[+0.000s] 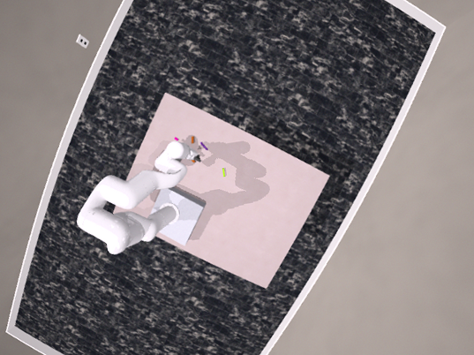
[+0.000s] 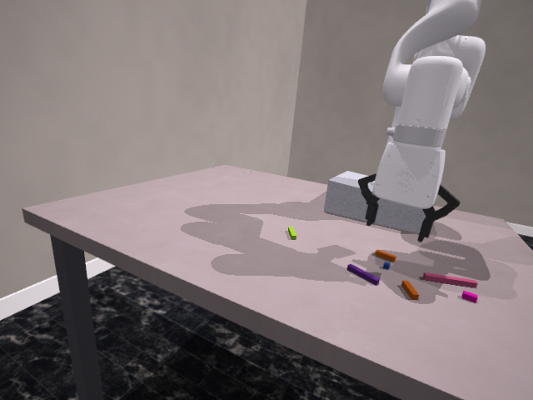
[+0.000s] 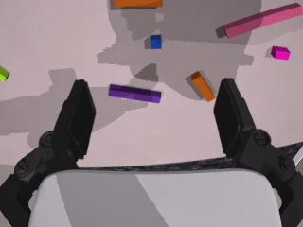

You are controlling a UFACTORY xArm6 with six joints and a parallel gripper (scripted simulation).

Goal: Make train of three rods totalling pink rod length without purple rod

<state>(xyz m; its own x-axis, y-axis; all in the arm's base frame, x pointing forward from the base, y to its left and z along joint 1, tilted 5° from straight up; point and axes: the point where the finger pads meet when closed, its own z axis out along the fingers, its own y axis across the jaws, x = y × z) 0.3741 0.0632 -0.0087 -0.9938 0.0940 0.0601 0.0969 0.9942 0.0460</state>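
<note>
My hand is 8 cm above the blue rod. Also, from my hand: magenta rod 14 cm to the left, 8 cm below, 2 cm ahead; purple rod 8 cm below, 6 cm ahead, 3 cm to the right; pink rod 11 cm to the left, 8 cm below, 2 cm behind.
</note>
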